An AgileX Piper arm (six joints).
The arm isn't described. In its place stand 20 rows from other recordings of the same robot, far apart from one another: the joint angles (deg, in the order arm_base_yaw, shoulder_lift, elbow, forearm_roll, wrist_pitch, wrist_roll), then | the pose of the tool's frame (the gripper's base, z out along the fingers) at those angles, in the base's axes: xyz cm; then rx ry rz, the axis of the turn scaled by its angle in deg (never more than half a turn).
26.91, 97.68, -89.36, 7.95, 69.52, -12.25 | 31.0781, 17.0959, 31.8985, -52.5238, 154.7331, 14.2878
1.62, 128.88, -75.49, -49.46, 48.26, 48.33 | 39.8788, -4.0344, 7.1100, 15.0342, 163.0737, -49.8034
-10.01, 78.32, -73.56, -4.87, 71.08, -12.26 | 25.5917, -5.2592, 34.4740, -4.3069, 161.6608, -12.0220
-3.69, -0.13, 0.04, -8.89, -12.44, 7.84 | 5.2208, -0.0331, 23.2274, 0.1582, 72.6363, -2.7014
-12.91, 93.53, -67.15, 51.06, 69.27, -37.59 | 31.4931, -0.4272, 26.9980, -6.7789, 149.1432, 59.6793
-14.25, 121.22, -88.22, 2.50, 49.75, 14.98 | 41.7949, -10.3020, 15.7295, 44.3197, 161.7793, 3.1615
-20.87, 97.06, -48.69, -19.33, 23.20, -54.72 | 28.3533, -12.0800, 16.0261, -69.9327, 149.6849, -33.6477
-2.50, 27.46, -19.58, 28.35, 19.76, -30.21 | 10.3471, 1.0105, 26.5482, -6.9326, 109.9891, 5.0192
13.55, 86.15, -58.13, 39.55, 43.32, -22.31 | 28.3352, 10.9181, 25.9321, -15.8372, 148.8059, 41.6762
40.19, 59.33, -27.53, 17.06, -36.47, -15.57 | 17.1823, 12.4377, 30.5303, -21.5311, 79.6197, 24.5437
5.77, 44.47, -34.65, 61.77, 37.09, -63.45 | 14.1778, 6.2924, 31.7240, -33.0878, 107.7997, 30.8826
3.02, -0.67, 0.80, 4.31, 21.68, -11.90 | 5.2043, 0.5276, 17.5260, -11.2486, 106.1645, -1.8928
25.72, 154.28, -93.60, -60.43, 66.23, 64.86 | 40.7514, 11.5899, -3.7409, -4.1742, 150.1462, -74.3704
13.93, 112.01, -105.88, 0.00, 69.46, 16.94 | 41.0569, 10.1834, 30.1537, 4.2320, 161.0776, 7.3329
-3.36, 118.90, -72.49, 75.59, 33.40, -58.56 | 42.3728, 2.3724, 14.2585, 7.1665, 138.4181, 44.3408
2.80, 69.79, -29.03, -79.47, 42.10, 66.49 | 20.5955, -4.9980, 22.4137, 6.1675, 130.5696, -51.6031
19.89, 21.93, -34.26, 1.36, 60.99, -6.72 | 4.7412, 1.9162, 29.7148, -30.6445, 130.3494, 8.2797
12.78, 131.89, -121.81, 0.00, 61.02, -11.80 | 49.3350, 11.1905, 22.3923, -33.2283, 152.5267, 0.2825
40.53, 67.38, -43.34, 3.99, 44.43, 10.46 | 15.8193, 14.1085, 25.6221, -37.6523, 151.7003, 20.1220
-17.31, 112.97, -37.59, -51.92, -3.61, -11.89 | 27.2929, -8.0336, 5.4762, -64.0706, 147.3766, -17.1247
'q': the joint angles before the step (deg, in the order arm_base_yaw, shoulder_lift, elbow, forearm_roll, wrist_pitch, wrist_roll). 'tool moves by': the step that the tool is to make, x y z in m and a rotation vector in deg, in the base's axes. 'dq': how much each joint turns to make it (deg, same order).
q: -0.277, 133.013, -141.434, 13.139, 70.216, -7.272
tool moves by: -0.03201, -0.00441, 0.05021, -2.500, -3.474, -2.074
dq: 0.063, -9.174, 5.564, -3.467, -0.157, 1.495
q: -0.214, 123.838, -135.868, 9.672, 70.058, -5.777
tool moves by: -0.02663, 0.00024, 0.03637, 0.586, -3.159, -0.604
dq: 0.001, -6.346, 2.991, 0.087, 0.066, 0.837
